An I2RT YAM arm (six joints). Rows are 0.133 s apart.
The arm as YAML. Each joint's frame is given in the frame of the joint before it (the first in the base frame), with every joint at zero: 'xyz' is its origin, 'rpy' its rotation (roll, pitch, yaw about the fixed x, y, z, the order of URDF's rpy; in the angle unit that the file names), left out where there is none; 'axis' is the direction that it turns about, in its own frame. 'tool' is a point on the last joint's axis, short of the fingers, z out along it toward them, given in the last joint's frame.
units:
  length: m
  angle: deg
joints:
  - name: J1
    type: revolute
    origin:
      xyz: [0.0, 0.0, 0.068]
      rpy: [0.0, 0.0, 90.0]
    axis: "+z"
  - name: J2
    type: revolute
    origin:
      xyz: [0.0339, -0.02, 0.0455]
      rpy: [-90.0, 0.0, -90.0]
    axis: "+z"
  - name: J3
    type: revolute
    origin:
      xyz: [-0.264, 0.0, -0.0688]
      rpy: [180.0, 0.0, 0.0]
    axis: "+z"
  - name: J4
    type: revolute
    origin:
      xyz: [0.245, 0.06, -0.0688]
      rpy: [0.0, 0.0, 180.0]
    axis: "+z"
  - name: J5
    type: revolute
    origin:
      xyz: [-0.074, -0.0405, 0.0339]
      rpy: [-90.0, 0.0, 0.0]
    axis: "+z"
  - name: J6
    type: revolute
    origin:
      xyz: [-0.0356, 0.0, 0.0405]
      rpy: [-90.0, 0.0, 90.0]
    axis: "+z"
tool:
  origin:
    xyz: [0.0, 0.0, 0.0]
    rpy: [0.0, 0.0, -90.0]
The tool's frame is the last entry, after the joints.
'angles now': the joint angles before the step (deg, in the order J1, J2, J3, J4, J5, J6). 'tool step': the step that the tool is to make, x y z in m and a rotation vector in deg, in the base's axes. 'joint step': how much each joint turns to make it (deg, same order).
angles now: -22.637, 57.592, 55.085, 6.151, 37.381, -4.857
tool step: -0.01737, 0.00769, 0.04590, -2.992, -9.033, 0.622
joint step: 0.050, -1.904, 6.344, 0.648, -0.466, 0.983
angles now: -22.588, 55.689, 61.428, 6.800, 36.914, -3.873
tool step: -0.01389, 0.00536, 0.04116, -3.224, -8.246, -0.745
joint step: -0.002, 0.186, 6.494, 2.570, 0.765, -0.043
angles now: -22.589, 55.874, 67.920, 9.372, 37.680, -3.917
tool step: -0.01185, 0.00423, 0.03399, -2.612, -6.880, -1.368
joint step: 0.002, 1.053, 6.013, 2.693, 1.336, -0.478
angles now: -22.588, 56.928, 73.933, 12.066, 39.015, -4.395
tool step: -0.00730, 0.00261, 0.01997, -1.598, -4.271, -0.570
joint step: -0.045, 0.912, 3.801, 1.775, 0.535, -0.169
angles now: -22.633, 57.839, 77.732, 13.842, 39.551, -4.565
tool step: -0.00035, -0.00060, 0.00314, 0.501, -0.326, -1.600
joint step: 0.036, 0.508, 0.944, 0.036, 1.685, -0.560
